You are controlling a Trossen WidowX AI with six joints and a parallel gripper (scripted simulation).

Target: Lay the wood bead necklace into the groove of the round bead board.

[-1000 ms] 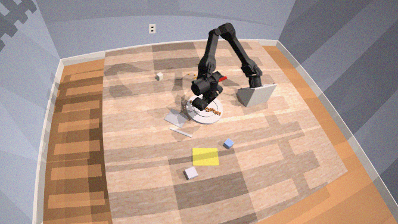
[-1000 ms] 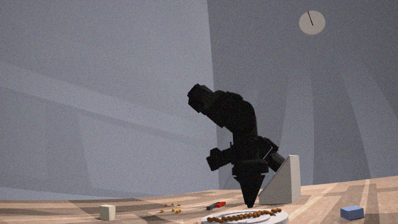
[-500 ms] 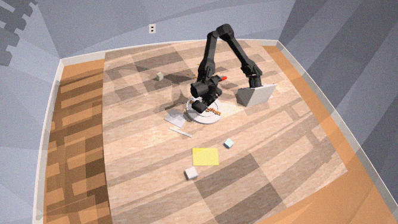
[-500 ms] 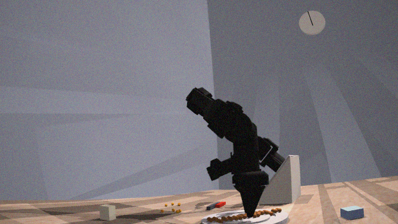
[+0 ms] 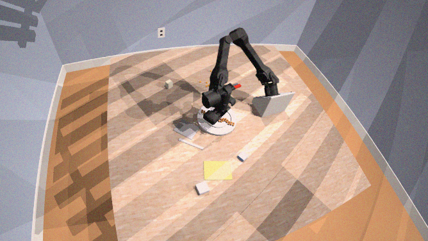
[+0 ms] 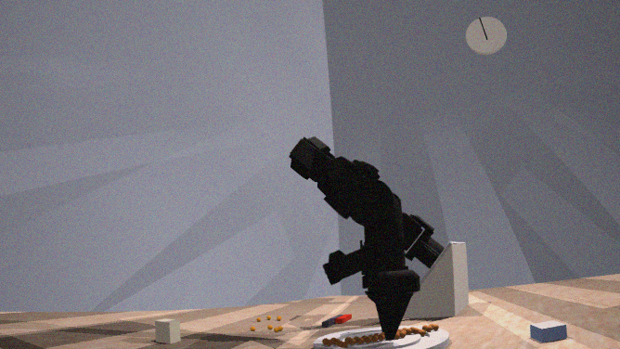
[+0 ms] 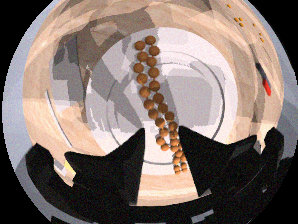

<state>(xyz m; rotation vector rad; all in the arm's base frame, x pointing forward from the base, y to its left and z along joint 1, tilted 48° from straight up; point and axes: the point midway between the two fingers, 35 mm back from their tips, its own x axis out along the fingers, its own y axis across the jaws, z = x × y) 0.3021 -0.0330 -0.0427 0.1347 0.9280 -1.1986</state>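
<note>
The grey sheet lies 160 mm ahead of my gripper tip, 10 mm to the left of it and 10 mm below it. From my gripper tip the other things lie so: yellow sheet (90 mm ahead, 250 mm to the left, 10 mm below); then blue block (40 mm behind, 220 mm to the left, 10 mm below); then stick (160 mm ahead, 90 mm to the left, 10 mm below).
</note>
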